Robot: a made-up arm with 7 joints. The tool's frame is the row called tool.
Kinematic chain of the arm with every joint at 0, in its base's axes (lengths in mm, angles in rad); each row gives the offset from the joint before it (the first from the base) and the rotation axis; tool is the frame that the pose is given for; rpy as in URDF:
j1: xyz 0 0 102 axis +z
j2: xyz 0 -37 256 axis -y
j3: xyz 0 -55 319 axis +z
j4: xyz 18 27 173 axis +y
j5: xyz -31 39 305 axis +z
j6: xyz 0 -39 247 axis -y
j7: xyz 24 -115 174 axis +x
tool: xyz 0 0 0 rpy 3.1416 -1.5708 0
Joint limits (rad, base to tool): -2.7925..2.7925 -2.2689..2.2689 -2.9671..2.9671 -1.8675..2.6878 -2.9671..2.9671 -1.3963..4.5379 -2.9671..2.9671
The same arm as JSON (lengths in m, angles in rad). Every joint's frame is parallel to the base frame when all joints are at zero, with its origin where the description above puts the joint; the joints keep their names.
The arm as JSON. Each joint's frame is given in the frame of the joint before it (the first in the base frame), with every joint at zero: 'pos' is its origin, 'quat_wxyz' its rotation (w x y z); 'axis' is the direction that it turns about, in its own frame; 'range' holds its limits. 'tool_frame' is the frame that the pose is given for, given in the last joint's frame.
{
  "length_unit": "m",
  "angle_unit": "rad",
  "joints": [
    {
      "joint": "j1",
      "pos": [
        0.0,
        0.0,
        0.102
      ],
      "quat_wxyz": [
        1.0,
        0.0,
        0.0,
        0.0
      ],
      "axis": "+z",
      "range": [
        -2.7925,
        2.7925
      ]
    },
    {
      "joint": "j2",
      "pos": [
        0.0,
        -0.037,
        0.256
      ],
      "quat_wxyz": [
        1.0,
        0.0,
        0.0,
        0.0
      ],
      "axis": "-y",
      "range": [
        -2.2689,
        2.2689
      ]
    },
    {
      "joint": "j3",
      "pos": [
        0.0,
        -0.055,
        0.319
      ],
      "quat_wxyz": [
        1.0,
        0.0,
        0.0,
        0.0
      ],
      "axis": "+z",
      "range": [
        -2.9671,
        2.9671
      ]
    },
    {
      "joint": "j4",
      "pos": [
        0.018,
        0.027,
        0.173
      ],
      "quat_wxyz": [
        1.0,
        0.0,
        0.0,
        0.0
      ],
      "axis": "+y",
      "range": [
        -1.8675,
        2.6878
      ]
    },
    {
      "joint": "j5",
      "pos": [
        -0.031,
        0.039,
        0.305
      ],
      "quat_wxyz": [
        1.0,
        0.0,
        0.0,
        0.0
      ],
      "axis": "+z",
      "range": [
        -2.9671,
        2.9671
      ]
    },
    {
      "joint": "j6",
      "pos": [
        0.0,
        -0.039,
        0.247
      ],
      "quat_wxyz": [
        1.0,
        0.0,
        0.0,
        0.0
      ],
      "axis": "-y",
      "range": [
        -1.3963,
        4.5379
      ]
    },
    {
      "joint": "j7",
      "pos": [
        0.024,
        -0.115,
        0.174
      ],
      "quat_wxyz": [
        1.0,
        0.0,
        0.0,
        0.0
      ],
      "axis": "+x",
      "range": [
        -2.9671,
        2.9671
      ]
    }
  ],
  "tool_frame": {
    "pos": [
      0.0,
      0.0,
      0.0
    ],
    "quat_wxyz": [
      0.000003,
      -0.707106,
      -0.000003,
      -0.707108
    ]
  }
}

